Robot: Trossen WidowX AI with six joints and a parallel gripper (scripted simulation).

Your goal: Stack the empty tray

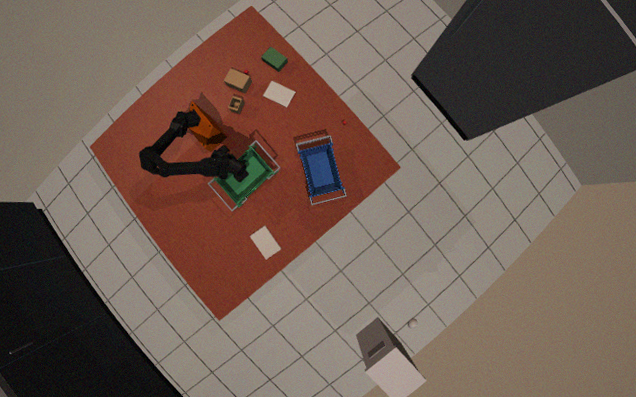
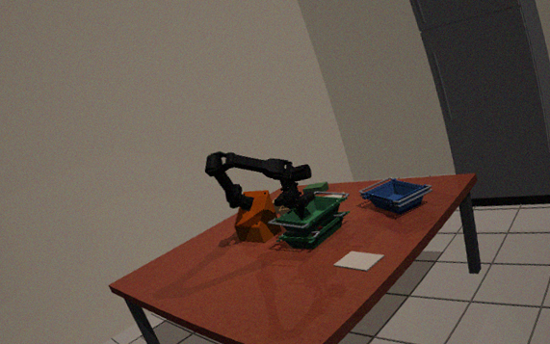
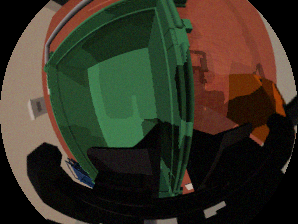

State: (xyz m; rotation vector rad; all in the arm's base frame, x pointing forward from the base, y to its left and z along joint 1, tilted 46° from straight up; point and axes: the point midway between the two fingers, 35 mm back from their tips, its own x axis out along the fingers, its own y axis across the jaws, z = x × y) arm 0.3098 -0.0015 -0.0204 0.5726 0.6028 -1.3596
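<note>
Right now the green tray is 7 cm ahead of my gripper tip and 3 cm above it. Round my gripper tip: tan box (40 cm behind, 27 cm to the left, 6 cm below); green block (50 cm to the left, 39 cm behind, 7 cm below).
</note>
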